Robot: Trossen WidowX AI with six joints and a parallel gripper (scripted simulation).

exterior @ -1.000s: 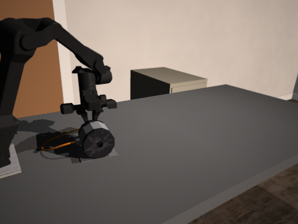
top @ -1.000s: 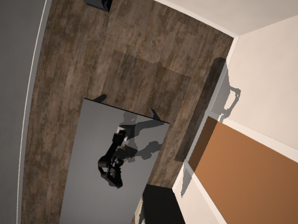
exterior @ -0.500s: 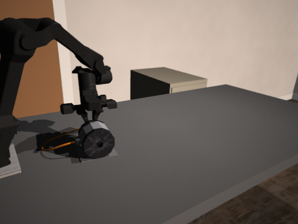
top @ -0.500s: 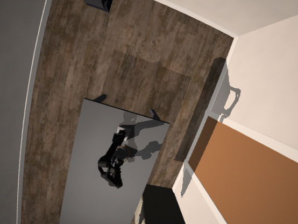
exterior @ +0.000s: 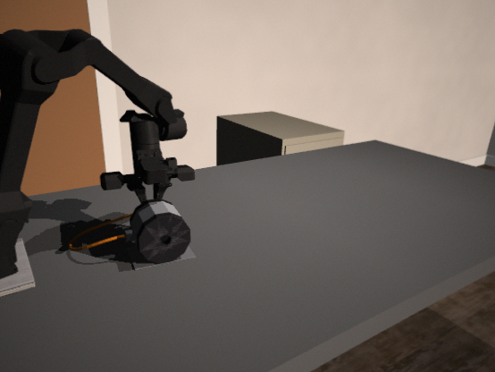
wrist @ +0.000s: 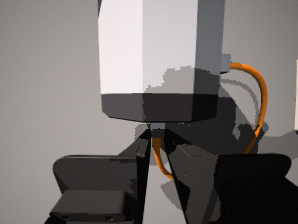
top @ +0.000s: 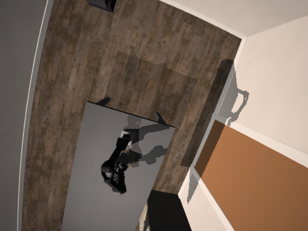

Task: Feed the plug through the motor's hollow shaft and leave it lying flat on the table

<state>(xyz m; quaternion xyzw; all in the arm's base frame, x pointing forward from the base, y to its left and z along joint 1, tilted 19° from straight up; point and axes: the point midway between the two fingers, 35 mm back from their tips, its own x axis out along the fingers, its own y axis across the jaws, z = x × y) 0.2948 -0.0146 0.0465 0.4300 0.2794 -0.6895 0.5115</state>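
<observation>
The grey plug lies 4 cm below my hand, 2 cm to the right of it and 1 cm behind it. Round my hand: thin grey plate: 9 cm below, 7 cm to the right, 2 cm behind.
</observation>
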